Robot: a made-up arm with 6 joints.
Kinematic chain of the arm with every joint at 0, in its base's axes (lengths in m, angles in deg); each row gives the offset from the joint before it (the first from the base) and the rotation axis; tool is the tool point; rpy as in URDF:
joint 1: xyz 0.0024 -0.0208 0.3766 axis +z
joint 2: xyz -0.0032 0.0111 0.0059 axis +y
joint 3: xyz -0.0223 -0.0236 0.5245 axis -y
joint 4: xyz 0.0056 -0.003 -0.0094 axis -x
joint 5: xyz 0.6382 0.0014 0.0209 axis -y
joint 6: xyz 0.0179 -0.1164 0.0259 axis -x
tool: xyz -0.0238 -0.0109 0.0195 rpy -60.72 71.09 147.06
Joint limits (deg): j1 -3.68..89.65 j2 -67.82..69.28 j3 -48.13..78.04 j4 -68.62..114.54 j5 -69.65..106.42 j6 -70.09..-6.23
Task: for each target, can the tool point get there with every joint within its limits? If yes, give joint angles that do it. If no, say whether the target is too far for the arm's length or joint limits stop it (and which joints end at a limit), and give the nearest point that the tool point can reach.
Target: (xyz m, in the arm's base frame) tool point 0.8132 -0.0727 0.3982
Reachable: yes | joints 6.84 35.40 1.50 -40.51 -53.65 -46.79
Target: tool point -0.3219 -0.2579 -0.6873
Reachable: no: joint limits stop it (at a limit: joint 1, joint 2, joint 5, joint 6) | nearest point 0.1117 -0.1485 0.0022 | short by 0.822 m
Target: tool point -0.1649 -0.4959 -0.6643
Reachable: no: joint limits stop it (at a limit: joint 1, joint 2, joint 5, joint 6) | nearest point 0.1705 -0.1818 -0.0243 | short by 0.788 m
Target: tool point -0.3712 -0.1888 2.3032
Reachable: no: too far | nearest point -0.2307 -0.1256 1.5750 | short by 0.744 m
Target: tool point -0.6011 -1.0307 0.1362
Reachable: no: joint limits stop it (at a limit: joint 2, joint 3) | nearest point -0.5501 -0.9454 0.7948 | short by 0.666 m
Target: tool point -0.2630 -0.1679 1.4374
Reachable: yes | joints 20.99 -34.14 42.62 64.61 46.19 -57.15
